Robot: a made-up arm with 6 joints. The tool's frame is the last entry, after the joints. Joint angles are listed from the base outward.
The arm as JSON. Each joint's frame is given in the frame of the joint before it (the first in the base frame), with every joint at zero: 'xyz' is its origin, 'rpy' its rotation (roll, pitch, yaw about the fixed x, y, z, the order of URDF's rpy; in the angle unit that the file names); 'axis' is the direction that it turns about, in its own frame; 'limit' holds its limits. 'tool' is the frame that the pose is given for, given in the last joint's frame.
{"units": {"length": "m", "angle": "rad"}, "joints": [
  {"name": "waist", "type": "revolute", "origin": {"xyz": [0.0, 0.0, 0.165], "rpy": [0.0, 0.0, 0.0]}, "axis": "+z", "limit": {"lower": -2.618, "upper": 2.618}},
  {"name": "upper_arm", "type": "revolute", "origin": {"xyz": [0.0, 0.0, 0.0], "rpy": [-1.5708, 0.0, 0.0]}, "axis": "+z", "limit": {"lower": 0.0, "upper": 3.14}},
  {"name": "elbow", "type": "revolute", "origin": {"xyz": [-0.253, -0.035, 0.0], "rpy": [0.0, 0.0, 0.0]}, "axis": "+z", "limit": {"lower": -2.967, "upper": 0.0}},
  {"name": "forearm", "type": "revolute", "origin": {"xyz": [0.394, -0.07, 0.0], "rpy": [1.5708, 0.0, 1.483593]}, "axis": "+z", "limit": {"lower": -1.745, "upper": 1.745}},
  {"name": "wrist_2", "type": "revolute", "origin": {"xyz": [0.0, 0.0, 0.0], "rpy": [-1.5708, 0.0, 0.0]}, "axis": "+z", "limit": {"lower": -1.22, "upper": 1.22}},
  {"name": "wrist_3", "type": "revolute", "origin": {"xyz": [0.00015, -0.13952, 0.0], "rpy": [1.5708, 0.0, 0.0]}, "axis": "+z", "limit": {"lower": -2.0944, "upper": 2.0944}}
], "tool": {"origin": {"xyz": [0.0, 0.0, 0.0], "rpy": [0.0, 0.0, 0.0]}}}
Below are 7 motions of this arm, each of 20 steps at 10 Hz.
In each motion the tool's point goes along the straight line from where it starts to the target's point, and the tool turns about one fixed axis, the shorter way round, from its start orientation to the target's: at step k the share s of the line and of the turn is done. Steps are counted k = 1, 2, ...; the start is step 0. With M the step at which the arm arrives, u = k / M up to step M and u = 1 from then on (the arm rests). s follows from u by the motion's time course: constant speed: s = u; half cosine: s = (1 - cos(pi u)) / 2; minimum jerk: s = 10 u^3 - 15 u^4 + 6 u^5.
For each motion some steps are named. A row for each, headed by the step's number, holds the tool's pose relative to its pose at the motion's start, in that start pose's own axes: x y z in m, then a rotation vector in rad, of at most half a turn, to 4 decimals.
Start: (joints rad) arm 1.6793 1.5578 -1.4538 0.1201 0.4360 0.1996
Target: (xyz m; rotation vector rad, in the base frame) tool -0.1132 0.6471 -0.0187 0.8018 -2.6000 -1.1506
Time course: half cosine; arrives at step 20
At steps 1, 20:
1: 0.0019 -0.0005 0.0016 0.0003 0.0027 0.0058
20: 0.3130 -0.0768 0.2671 0.0523 0.4406 0.9468

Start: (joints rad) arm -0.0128 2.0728 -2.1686 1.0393 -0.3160 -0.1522
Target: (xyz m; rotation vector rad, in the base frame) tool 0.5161 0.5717 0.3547 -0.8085 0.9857 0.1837
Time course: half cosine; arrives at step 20
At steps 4, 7, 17, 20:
4: 0.0456 0.0257 -0.0345 -0.1016 0.0229 -0.1009
7: 0.1305 0.0735 -0.0986 -0.2906 0.0655 -0.2885
17: 0.4520 0.2546 -0.3414 -1.0064 0.2267 -0.9991
20: 0.4780 0.2693 -0.3611 -1.0644 0.2398 -1.0567

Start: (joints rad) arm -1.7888 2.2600 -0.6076 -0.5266 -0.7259 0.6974
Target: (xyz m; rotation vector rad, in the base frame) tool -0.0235 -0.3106 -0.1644 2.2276 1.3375 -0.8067
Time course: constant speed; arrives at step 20
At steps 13, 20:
13: -0.0016 -0.0013 0.0003 0.2822 -0.1156 -0.0447
20: -0.0024 -0.0020 0.0005 0.4341 -0.1779 -0.0687

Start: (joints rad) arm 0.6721 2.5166 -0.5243 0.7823 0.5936 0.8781
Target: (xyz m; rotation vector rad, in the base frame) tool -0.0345 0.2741 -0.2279 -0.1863 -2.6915 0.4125
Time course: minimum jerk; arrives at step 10
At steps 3, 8, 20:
3: 0.0303 0.0162 0.0040 -0.0194 -0.0709 -0.1340
8: 0.1751 0.0935 0.0234 -0.1119 -0.4093 -0.7740
20: 0.1858 0.0992 0.0248 -0.1187 -0.4345 -0.8216

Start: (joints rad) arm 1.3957 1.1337 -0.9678 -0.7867 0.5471 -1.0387
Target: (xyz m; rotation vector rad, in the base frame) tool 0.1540 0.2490 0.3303 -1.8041 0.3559 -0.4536
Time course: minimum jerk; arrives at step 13
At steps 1, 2, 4, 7, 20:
1: 0.0003 0.0005 -0.0004 0.0009 -0.0001 0.0009
2: 0.0024 0.0033 -0.0031 0.0062 -0.0007 0.0061
4: 0.0147 0.0198 -0.0186 0.0375 -0.0041 0.0369
7: 0.0485 0.0653 -0.0613 0.1237 -0.0134 0.1218
20: 0.0848 0.1143 -0.1072 0.2163 -0.0234 0.2130

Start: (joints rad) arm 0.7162 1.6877 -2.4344 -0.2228 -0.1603 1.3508
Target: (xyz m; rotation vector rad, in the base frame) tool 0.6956 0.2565 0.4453 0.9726 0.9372 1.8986
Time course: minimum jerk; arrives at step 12
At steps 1, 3, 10, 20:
1: -0.0002 -0.0028 -0.0009 0.0029 -0.0017 0.0023
3: -0.0034 -0.0565 -0.0182 0.0584 -0.0345 0.0467
10: -0.0313 -0.5269 -0.1693 0.5440 -0.3218 0.4352
20: -0.0325 -0.5463 -0.1755 0.5640 -0.3336 0.4513

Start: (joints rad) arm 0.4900 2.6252 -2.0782 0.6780 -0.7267 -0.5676
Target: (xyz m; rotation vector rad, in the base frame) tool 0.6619 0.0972 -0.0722 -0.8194 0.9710 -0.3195
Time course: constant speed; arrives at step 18
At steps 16, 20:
16: 0.1712 -0.1810 -0.0467 -0.3092 -0.3117 -0.7138
20: 0.1926 -0.2036 -0.0525 -0.3478 -0.3507 -0.8031

